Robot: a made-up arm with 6 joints.
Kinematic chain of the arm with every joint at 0, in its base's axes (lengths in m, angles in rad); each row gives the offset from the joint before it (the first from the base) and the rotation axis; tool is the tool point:
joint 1: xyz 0 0 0.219 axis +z
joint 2: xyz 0 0.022 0 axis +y
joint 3: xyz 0 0 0.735 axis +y
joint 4: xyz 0 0 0.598 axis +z
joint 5: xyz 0 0 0 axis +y
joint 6: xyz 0 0 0.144 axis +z
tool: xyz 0 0 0
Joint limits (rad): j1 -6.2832..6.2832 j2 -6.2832..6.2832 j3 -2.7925..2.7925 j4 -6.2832..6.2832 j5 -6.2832..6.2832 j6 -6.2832..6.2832
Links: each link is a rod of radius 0.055 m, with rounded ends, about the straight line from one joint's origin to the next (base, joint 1, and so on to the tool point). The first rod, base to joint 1, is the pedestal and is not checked.
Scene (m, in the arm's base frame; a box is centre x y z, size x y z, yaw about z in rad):
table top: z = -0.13
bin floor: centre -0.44 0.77 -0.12 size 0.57 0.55 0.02 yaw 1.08
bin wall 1: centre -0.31 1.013 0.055 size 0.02 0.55 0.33 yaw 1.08
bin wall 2: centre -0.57 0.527 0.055 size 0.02 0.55 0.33 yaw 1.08
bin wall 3: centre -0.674 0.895 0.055 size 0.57 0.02 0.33 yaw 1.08
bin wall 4: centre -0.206 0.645 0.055 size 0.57 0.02 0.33 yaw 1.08
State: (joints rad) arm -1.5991 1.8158 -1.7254 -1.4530 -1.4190 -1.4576
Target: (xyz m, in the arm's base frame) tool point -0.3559 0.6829 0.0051
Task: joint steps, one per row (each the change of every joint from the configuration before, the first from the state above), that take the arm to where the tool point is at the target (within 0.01 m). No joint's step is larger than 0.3 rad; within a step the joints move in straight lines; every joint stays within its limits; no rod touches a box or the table.
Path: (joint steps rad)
1: 0.0684 -0.2730 -0.0212 0.0064 0.0499 0.0000
2: 0.0685 -0.2730 -0.0212 0.0064 0.0500 0.0000
3: 0.0684 -0.2730 -0.0212 0.0064 0.0499 0.0000
4: 0.0685 -0.2730 -0.0212 0.0064 0.0499 0.0000
5: 0.0684 -0.2730 -0.0213 0.0064 0.0500 0.0000
6: 0.0685 -0.2730 -0.0212 0.0065 0.0499 0.0000
7: 0.0684 -0.2730 -0.0212 0.0064 0.0499 0.0000
8: 0.0685 -0.2730 -0.0212 0.0064 0.0500 0.0000
9: 0.0684 -0.2729 -0.0212 0.0064 0.0499 0.0000
10: 0.0685 -0.2730 -0.0212 0.0064 0.0499 0.0000

